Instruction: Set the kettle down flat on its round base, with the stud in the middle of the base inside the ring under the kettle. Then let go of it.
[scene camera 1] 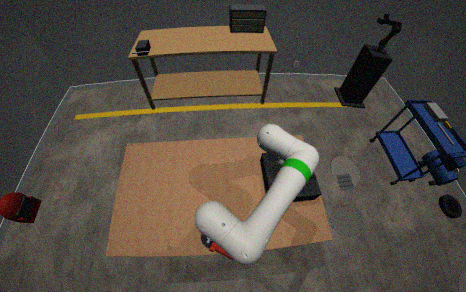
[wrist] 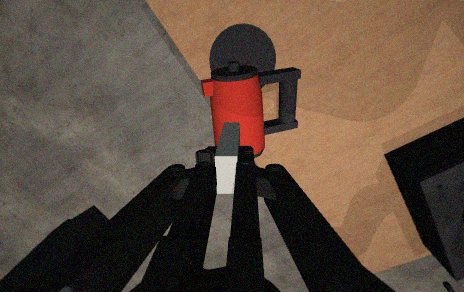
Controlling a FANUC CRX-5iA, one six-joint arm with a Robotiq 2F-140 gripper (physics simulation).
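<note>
The red kettle (scene camera 1: pixel 220 250) (wrist: pixel 237 105) lies on its side, its black lid (wrist: pixel 235 74) toward the base and its dark handle (wrist: pixel 288 100) out to the right in the wrist view. The dark round base (wrist: pixel 243 42) lies flat on the brown mat; the lid end overlaps its lower edge in this view. I cannot make out the stud, and the ring under the kettle is hidden. My gripper (wrist: pixel 232 137) is shut and empty, its tips seen in front of the kettle's lower body, apparently above it. In the scene view the arm hides the gripper and part of the kettle.
The arm stands on a black plinth (scene camera 1: pixel 307 194) (wrist: pixel 407 172) at the right of the brown mat (scene camera 1: pixel 150 200) (wrist: pixel 345 50). A workbench (scene camera 1: pixel 200 41) and a black pedestal (scene camera 1: pixel 364 75) stand at the back, a blue cart (scene camera 1: pixel 399 155) at the right.
</note>
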